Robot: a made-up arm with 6 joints.
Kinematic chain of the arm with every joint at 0, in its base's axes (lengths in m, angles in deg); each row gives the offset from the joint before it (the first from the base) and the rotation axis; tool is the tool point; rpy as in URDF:
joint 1: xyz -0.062 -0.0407 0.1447 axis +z
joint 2: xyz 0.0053 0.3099 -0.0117 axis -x
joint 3: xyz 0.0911 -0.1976 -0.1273 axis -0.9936 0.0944 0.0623
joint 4: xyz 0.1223 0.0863 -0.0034 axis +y
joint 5: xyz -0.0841 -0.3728 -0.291 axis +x
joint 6: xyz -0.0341 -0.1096 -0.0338 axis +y
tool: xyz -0.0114 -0.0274 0.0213 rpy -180 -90 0
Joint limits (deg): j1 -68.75..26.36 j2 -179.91..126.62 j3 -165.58..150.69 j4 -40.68..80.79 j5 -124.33..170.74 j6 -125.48..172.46
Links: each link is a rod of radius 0.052 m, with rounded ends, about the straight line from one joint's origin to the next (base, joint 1, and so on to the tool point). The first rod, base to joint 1, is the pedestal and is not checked.
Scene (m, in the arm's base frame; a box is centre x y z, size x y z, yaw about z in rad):
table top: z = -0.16
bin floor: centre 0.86 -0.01 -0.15 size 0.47 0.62 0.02 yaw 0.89
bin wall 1: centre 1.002 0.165 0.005 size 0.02 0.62 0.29 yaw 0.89
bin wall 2: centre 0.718 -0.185 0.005 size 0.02 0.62 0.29 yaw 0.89
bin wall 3: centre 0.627 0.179 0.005 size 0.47 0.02 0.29 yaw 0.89
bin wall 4: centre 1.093 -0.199 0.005 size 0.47 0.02 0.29 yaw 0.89
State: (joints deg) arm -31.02 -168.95 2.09 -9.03 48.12 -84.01
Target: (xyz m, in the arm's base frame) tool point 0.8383 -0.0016 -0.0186
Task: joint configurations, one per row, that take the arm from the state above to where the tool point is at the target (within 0.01 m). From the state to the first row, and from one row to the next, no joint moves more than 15 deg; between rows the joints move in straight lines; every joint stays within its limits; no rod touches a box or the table.
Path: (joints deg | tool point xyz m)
1: -37.31 -170.78 -0.99 -9.92 39.06 -70.85 | 0.6337 0.6262 0.5979
2: -43.60 -172.60 -4.07 -10.81 30.01 -57.70 | 0.6934 0.5310 0.6204
3: -49.88 -174.43 -7.14 -11.70 20.95 -44.54 | 0.7375 0.4286 0.6398
4: -56.17 -176.26 -10.22 -12.59 11.89 -31.38 | 0.7652 0.3214 0.6561
5: -62.46 -178.08 -13.30 -13.48 2.84 -18.23 | 0.7761 0.2124 0.6697
6: -68.75 -179.91 -16.38 -14.37 -6.22 -5.07 | 0.7703 0.1042 0.6806
7: -68.75 -179.91 -1.48 -18.76 -12.77 -3.33 | 0.8649 0.1235 0.5744
8: -68.75 -179.91 13.42 -23.14 -19.32 -1.60 | 0.9269 0.1277 0.4486
9: -68.75 -179.91 28.32 -27.53 -25.87 0.14 | 0.9533 0.1157 0.3151
10: -68.75 -179.91 43.21 -31.91 -32.43 1.88 | 0.9443 0.0885 0.1861
11: -68.75 -179.91 58.11 -36.30 -38.98 3.62 | 0.9039 0.0482 0.0720
12: -68.75 -179.91 73.01 -40.68 -45.53 5.35 | 0.8383 -0.0016 -0.0186

